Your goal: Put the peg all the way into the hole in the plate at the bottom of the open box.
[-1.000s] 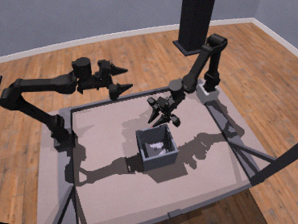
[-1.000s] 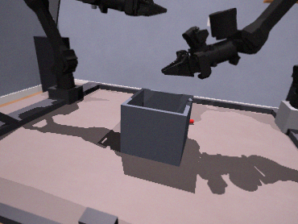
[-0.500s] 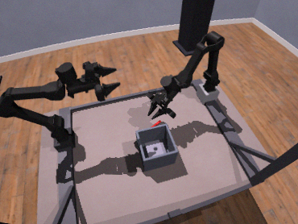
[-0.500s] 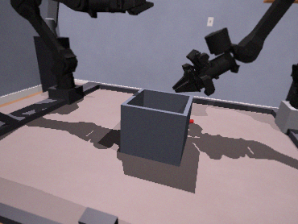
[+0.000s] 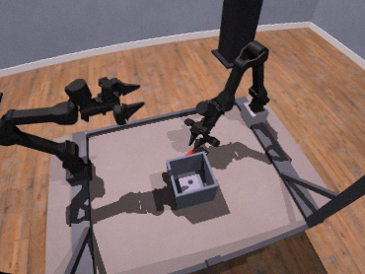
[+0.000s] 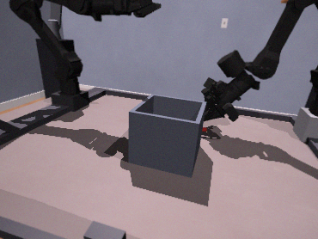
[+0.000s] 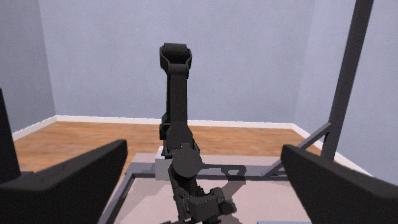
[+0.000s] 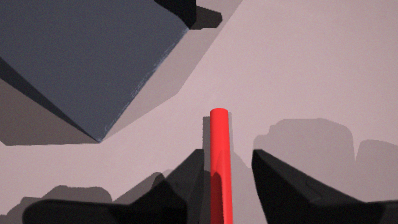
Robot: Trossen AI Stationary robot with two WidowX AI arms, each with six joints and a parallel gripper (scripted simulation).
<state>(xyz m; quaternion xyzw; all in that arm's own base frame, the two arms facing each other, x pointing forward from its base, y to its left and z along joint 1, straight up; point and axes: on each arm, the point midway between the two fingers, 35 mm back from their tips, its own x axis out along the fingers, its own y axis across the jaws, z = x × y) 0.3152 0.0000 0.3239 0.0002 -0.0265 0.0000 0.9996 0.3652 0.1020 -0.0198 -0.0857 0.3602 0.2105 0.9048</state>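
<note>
My right hand is 6 cm above the red peg, 3 cm to the right of it and 1 cm past it. The rest, counted from my right hand: light plate: 18 cm behind, 10 cm to the left, 2 cm below.
</note>
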